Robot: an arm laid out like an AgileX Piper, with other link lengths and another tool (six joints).
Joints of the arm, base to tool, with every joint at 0 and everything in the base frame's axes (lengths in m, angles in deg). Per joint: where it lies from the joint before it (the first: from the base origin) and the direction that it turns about. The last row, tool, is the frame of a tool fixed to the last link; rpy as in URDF.
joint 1: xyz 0 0 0.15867 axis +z
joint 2: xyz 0 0 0 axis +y
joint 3: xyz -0.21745 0 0.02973 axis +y
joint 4: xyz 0.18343 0 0.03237 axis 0.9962 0 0.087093
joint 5: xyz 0 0 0 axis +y
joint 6: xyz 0.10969 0 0.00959 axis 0.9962 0 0.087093
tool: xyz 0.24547 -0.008 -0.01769 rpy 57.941 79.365 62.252
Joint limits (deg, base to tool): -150..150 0..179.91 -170..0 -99.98..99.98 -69.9..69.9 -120..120
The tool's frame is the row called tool.
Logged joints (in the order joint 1, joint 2, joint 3, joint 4, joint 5, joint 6), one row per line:
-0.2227, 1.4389, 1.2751, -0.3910, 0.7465, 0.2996
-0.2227, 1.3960, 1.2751, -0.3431, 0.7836, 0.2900
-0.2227, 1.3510, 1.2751, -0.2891, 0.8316, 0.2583
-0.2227, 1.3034, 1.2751, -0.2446, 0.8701, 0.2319
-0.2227, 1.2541, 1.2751, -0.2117, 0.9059, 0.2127
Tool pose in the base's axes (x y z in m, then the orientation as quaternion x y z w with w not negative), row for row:
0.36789, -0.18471, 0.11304, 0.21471, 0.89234, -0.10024, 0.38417
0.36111, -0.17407, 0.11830, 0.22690, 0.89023, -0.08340, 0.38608
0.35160, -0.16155, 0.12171, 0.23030, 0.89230, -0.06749, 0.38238
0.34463, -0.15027, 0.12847, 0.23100, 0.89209, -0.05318, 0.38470
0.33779, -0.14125, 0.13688, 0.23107, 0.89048, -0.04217, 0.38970
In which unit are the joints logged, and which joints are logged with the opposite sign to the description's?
The joints are logged in radians. Opposite sign: joint 3.
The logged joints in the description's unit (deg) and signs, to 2 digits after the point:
-12.76, 82.44, -73.06, -22.40, 42.77, 17.17
-12.76, 79.98, -73.06, -19.66, 44.90, 16.62
-12.76, 77.41, -73.06, -16.56, 47.65, 14.80
-12.76, 74.68, -73.06, -14.01, 49.85, 13.29
-12.76, 71.85, -73.06, -12.13, 51.90, 12.19

